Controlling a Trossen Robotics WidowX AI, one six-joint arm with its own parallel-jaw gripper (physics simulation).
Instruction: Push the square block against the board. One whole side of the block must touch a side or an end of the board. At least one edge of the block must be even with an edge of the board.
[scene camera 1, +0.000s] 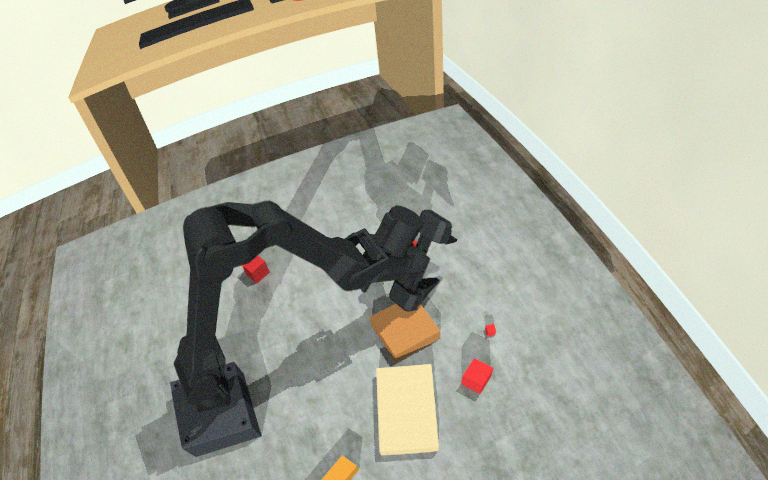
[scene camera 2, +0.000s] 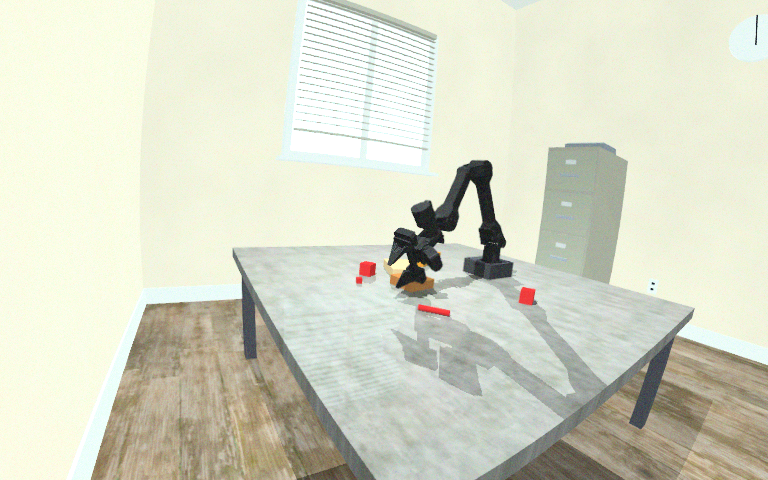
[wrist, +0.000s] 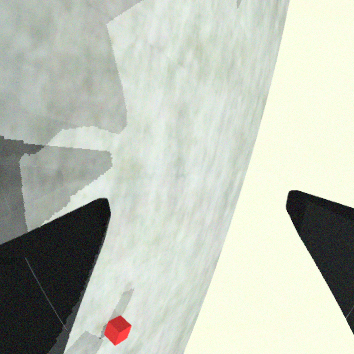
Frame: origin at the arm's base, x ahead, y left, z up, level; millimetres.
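Seen in the pictures: gripper, fingertip midpoint: (scene camera 1: 446, 259) (scene camera 2: 392, 276) (wrist: 198, 202); arm's base at its link origin: (scene camera 1: 211, 393) (scene camera 2: 491, 261).
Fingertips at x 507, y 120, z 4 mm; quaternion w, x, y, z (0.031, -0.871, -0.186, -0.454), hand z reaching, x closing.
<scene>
Offsets run from my fingertips to a thing's middle. "spot": to the spot under its first point.
The square block @[87 mm right, 123 mm back, 46 mm down] (scene camera 1: 405, 331) (scene camera 2: 425, 284) is orange-brown and lies flat on the grey table. The cream board @[245 mm right, 179 mm back, 45 mm down] (scene camera 1: 406, 410) (scene camera 2: 397, 267) lies flat on the window side of it. In scene camera 1 the block is turned relative to the board, and a gap shows between its nearest corner and the board's end. My gripper (scene camera 1: 444, 260) (scene camera 2: 394, 275) (wrist: 198, 202) is open and empty, its fingers wide apart. One finger overlaps the block's far edge in scene camera 1; whether it touches is unclear. Neither block nor board shows in the wrist view.
A larger red cube @[236 mm right, 41 mm back, 40 mm down] (scene camera 1: 476, 375) (scene camera 2: 367, 268) and a tiny one @[154 mm right, 27 mm ahead, 52 mm down] (scene camera 1: 490, 330) (scene camera 2: 359, 280) lie beside the board and block. Another red cube @[166 mm left, 375 mm back, 40 mm down] (scene camera 1: 256, 269) (scene camera 2: 527, 296) lies near the arm. A red bar @[131 mm left, 49 mm back, 53 mm down] (scene camera 2: 433, 310) and an orange bar @[spot: 315 mm right, 320 mm back, 29 mm down] (scene camera 1: 340, 468) also lie on the table.
</scene>
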